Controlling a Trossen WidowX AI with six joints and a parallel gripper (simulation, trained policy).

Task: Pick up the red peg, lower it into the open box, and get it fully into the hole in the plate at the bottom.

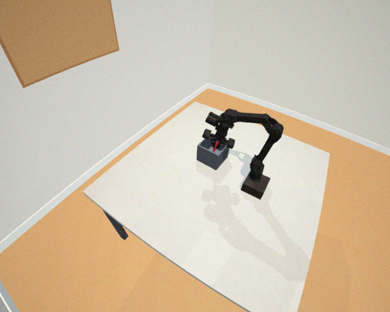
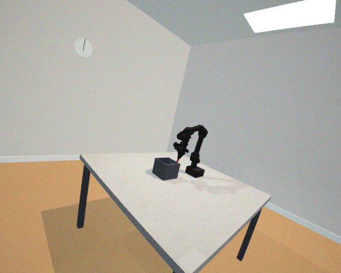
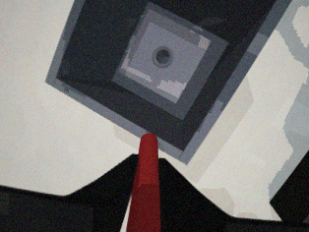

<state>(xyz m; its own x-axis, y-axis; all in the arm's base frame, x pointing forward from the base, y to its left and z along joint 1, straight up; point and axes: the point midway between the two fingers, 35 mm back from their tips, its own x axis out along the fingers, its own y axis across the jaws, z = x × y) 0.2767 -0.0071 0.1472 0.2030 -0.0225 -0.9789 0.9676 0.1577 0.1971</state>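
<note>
Right now the pale plate is 13 cm below my gripper tip, 8 cm to the right of it and 3 cm ahead of it. The rest, counted from my gripper tip: red peg 1 cm above.
</note>
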